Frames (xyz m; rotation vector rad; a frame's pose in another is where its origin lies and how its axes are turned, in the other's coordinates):
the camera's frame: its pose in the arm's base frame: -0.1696 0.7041 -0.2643 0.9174 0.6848 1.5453
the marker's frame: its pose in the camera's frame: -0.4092 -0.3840 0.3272 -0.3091 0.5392 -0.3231
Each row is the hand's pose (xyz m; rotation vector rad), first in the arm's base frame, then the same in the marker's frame.
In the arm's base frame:
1: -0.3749 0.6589 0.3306 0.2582 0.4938 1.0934
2: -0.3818 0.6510 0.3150 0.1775 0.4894 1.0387
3: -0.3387 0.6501 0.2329 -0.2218 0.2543 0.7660
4: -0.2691 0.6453 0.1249 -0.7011 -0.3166 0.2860
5: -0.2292 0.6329 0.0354 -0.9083 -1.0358 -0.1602
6: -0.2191 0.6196 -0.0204 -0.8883 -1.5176 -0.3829
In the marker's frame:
1: 0.0981 1.0731 0.3087 -0.0328 -0.4533 -0.4055
2: 0.0988 1.0686 0.2904 -0.0656 -0.4208 -0.4895
3: 0.1218 0.9850 0.2576 -0.3841 -0.3812 -0.9117
4: 0.1460 0.8645 0.2200 -0.9935 -0.4958 -1.5294
5: 0.1624 0.7780 0.1751 -1.6648 -0.8781 -1.9343
6: 0.1708 0.7355 0.1362 2.0702 1.2590 1.9867

